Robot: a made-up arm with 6 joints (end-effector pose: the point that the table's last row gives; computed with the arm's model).
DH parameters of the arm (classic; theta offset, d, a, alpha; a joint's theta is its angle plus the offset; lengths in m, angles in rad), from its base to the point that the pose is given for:
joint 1: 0 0.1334 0 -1.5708
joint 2: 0.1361 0 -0.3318 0
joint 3: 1.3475 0 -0.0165 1.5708
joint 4: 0 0.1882 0 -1.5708
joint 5: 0 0 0.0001 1.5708
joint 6: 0 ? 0 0
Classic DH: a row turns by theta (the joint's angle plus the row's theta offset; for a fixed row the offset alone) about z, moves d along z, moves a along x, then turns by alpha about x.
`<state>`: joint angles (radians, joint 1 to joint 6).
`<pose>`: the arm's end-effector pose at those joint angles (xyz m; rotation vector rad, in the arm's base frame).
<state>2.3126 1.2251 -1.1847 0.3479 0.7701 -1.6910</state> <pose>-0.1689 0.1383 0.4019 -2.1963 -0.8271 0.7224</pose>
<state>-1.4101 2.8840 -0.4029 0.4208 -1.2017 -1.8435</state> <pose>-0.0103 -0.2485 -0.0804 0.2771 -2.7073 0.4893</pose>
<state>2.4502 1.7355 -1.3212 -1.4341 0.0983 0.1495</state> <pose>-0.3036 0.2679 0.3619 -1.9041 -0.5103 0.6864</pose>
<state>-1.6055 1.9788 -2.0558 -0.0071 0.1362 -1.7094</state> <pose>-0.0170 -0.4854 0.4679 0.1156 -2.1008 2.1549</pose>
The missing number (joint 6, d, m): 0.131
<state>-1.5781 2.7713 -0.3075 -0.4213 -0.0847 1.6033</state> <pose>0.0037 -0.1112 -0.0295 -2.3839 -0.4424 -0.2224</pose>
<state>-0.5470 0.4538 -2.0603 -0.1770 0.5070 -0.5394</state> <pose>-0.2339 0.1293 0.6240 0.0604 0.4086 -1.2413</pose>
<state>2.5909 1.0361 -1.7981 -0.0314 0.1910 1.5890</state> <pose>-0.0736 0.0461 0.6714 0.5364 -0.9583 -1.9612</pose>
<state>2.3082 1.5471 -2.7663 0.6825 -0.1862 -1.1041</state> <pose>-0.0466 0.0739 0.7783 -0.1084 0.1608 1.8662</pose>
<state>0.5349 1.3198 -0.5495 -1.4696 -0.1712 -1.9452</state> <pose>0.1779 0.1311 0.2773 -2.3482 -1.1193 -1.2237</pose>
